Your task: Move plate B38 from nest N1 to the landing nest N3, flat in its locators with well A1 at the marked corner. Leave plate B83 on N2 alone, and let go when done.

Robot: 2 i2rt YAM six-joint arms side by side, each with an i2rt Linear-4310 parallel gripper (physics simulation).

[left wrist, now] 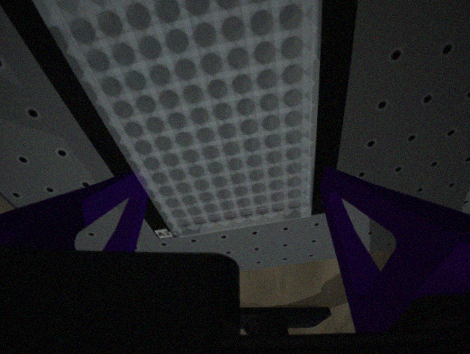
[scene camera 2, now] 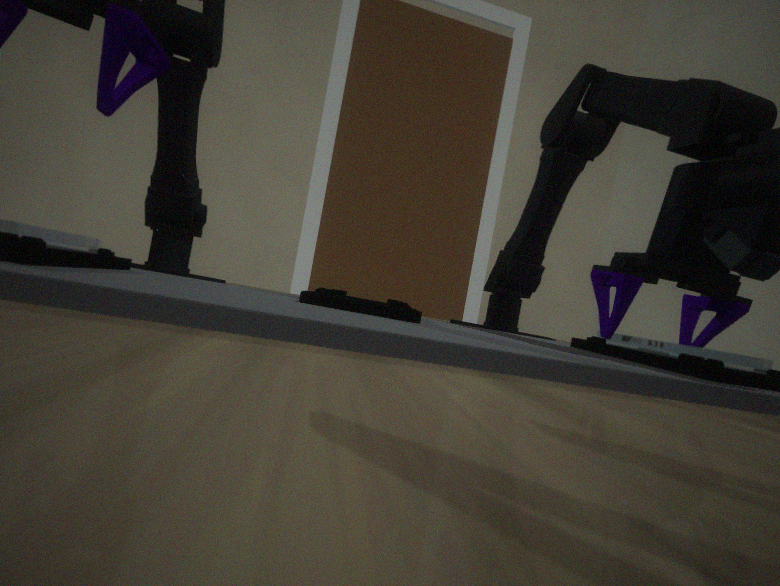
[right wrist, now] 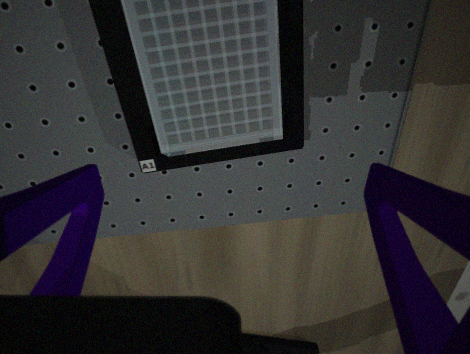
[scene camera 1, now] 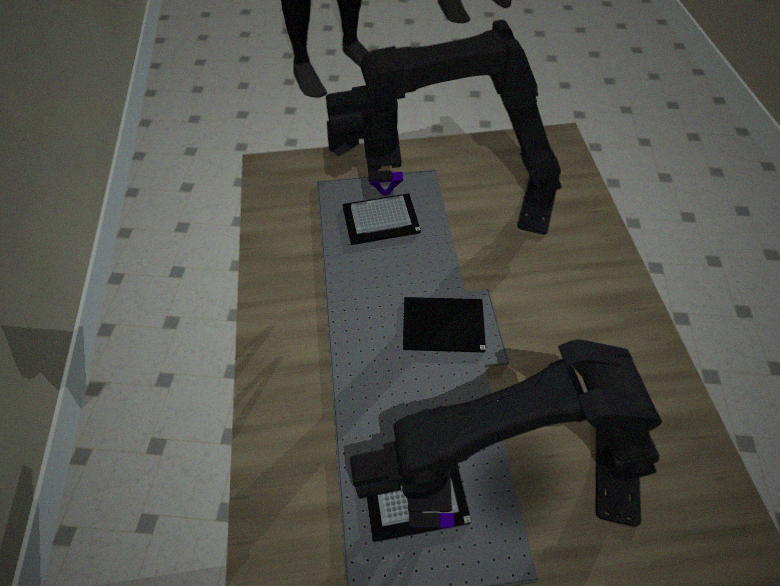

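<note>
A pale plate with round wells (scene camera 1: 394, 507) (scene camera 2: 655, 344) (left wrist: 215, 100) lies in a black nest (scene camera 1: 465, 497) (left wrist: 335, 75). My left gripper (scene camera 1: 435, 500) (scene camera 2: 650, 340) (left wrist: 235, 176) is open, low over it, fingertips at its two long sides. A pale plate with square wells (scene camera 1: 381, 214) (scene camera 2: 56, 235) (right wrist: 215, 70) lies in another nest (scene camera 1: 378, 238) (right wrist: 292, 100); an A1 tag marks the nest's corner. My right gripper (scene camera 1: 385, 182) (right wrist: 234, 178) is open above it, holding nothing. The middle nest (scene camera 1: 443, 323) (scene camera 2: 359, 304) holds no plate; a white tag marks its lower right corner in scene camera 1. Plate codes are unreadable.
A grey perforated board (scene camera 1: 365, 283) (scene camera 2: 252, 315) on the wooden table (scene camera 1: 277, 252) (scene camera 2: 189, 472) carries the nests. The left forearm (scene camera 1: 498, 415) crosses above the board between the middle nest and the round-well plate. Standing legs (scene camera 1: 302, 50) show beyond the table.
</note>
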